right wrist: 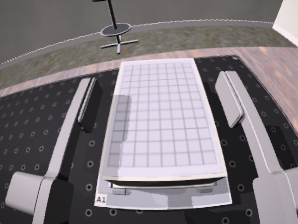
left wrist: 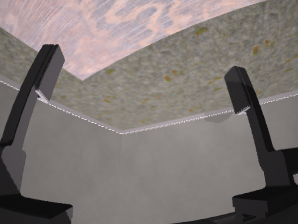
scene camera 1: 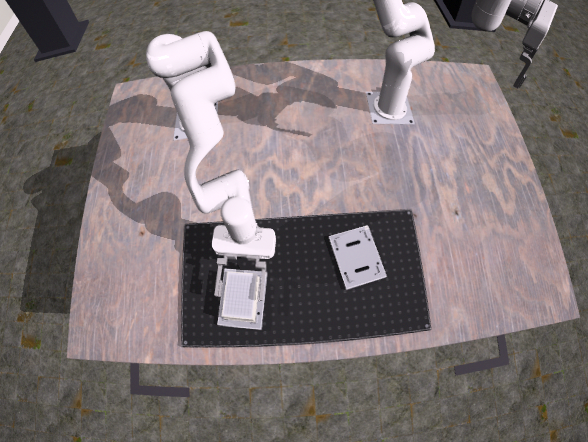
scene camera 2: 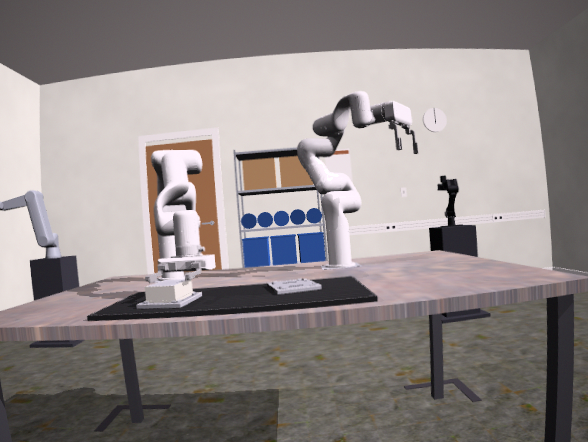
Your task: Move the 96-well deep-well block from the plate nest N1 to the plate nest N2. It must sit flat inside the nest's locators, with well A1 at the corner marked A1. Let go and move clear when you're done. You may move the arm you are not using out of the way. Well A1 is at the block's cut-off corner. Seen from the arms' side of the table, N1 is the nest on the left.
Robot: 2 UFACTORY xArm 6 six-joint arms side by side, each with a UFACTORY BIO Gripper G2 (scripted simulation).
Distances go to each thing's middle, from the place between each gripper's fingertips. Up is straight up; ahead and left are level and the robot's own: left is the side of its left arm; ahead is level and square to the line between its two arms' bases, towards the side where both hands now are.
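The white deep-well block (scene camera 1: 241,291) has my right hand 10 mm short of it and 30 mm above it. Going by its middle, the block is nearer to my right hand than to my left hand.
My left hand, for its part, is 40 cm above the white deep-well block, 43 cm short of it and 81 cm to the left of it.
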